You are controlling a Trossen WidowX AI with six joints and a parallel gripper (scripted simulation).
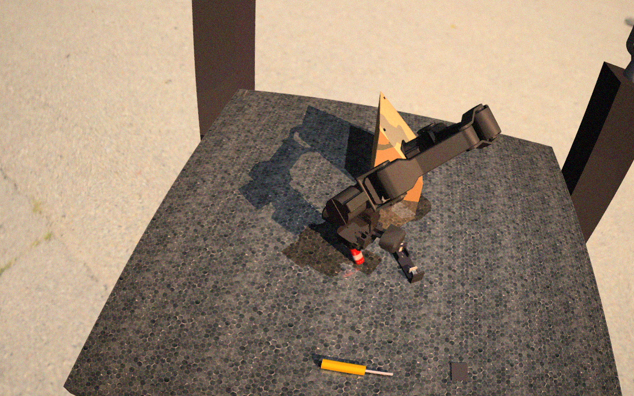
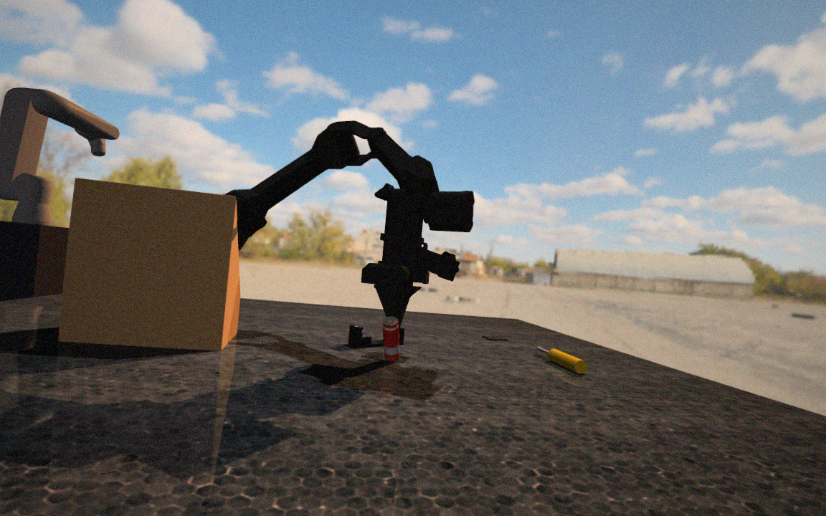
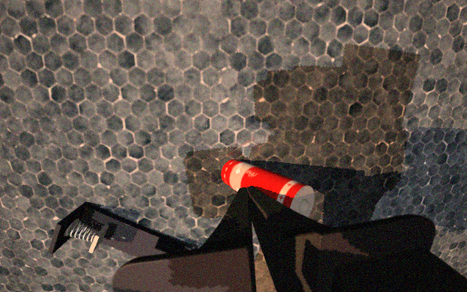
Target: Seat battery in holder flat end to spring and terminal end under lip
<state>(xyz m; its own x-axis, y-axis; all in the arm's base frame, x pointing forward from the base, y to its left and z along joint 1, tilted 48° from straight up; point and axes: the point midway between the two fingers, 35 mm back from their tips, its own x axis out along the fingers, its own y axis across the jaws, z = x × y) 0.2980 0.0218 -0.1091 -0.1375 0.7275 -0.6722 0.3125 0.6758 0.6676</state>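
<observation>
My gripper tip is 1 cm to the left of the battery and 1 cm above it. The rest, counted from my gripper tip: yellow-handled screwdriver: 30 cm ahead, 8 cm to the left, 4 cm below.
</observation>
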